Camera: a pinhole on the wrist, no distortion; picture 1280 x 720 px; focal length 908.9 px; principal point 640.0 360.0 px. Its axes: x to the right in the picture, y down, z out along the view. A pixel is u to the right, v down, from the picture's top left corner.
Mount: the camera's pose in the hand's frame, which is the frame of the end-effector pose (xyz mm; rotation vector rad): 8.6 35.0 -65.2 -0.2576 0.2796 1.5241
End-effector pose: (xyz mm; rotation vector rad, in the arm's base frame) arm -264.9 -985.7 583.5 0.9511 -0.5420 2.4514
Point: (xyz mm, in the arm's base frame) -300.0 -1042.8 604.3
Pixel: 593 241
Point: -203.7 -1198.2 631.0
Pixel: 674 636
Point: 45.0 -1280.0 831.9
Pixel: 291 576
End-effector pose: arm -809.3 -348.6 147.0 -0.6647 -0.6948 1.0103
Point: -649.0 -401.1 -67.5
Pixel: behind the camera
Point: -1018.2 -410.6 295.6
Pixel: outside the picture
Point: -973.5 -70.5 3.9
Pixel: outside the picture
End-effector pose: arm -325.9 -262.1 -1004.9 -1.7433 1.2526 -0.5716
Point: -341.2 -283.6 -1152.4
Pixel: 988 240
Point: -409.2 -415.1 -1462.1
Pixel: outside the picture
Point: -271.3 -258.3 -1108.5
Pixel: 474 249
